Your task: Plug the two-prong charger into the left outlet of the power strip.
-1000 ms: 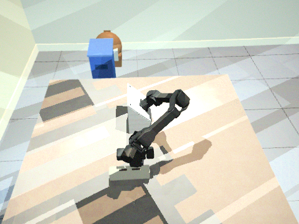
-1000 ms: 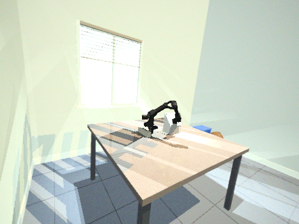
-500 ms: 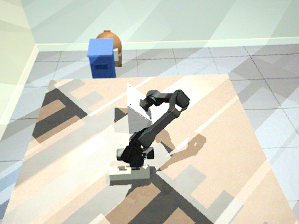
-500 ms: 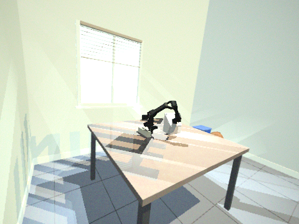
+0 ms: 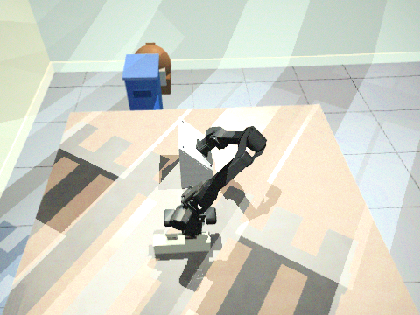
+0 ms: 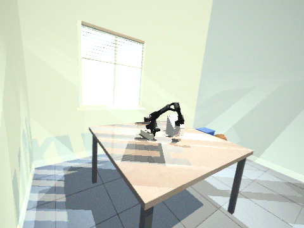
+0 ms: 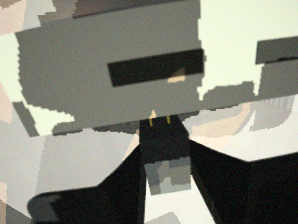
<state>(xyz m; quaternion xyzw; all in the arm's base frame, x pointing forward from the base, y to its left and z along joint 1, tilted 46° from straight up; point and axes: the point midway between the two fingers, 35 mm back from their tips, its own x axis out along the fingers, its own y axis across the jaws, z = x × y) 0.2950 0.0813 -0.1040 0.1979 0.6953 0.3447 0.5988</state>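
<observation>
Right now my gripper tip is 2 cm short of the dark charger and 1 cm below it.
</observation>
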